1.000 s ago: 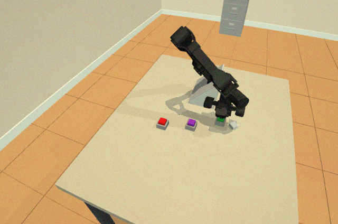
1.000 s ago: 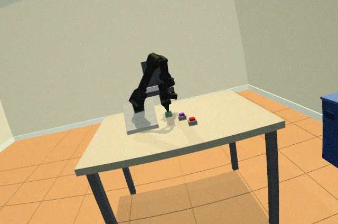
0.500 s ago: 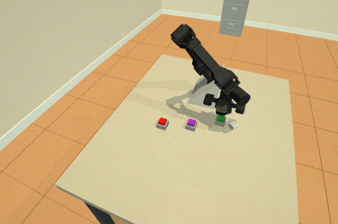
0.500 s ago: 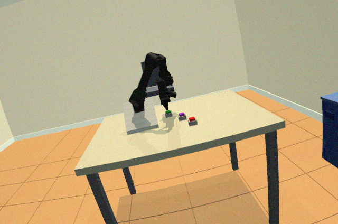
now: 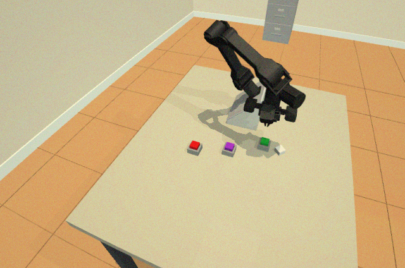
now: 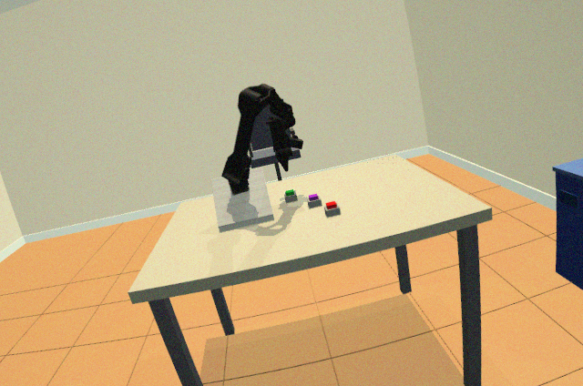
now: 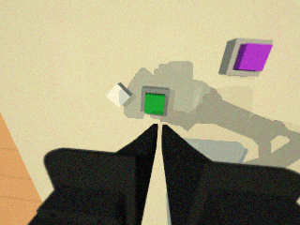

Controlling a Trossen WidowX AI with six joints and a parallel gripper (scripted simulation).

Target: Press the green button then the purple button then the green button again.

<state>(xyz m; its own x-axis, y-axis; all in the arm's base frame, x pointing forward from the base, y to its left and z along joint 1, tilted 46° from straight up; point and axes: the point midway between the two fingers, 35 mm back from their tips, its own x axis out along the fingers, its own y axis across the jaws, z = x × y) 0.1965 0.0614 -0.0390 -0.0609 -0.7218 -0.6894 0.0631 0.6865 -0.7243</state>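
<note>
Right now my gripper tip is 130 mm to the left of the purple button, 90 mm above it and 60 mm short of it. From my gripper tip the other things lie so: red button 260 mm to the right, 100 mm ahead, 90 mm below; then green button 90 mm below, 10 mm to the left, 10 mm behind; then small white block 110 mm below, 80 mm to the left.
</note>
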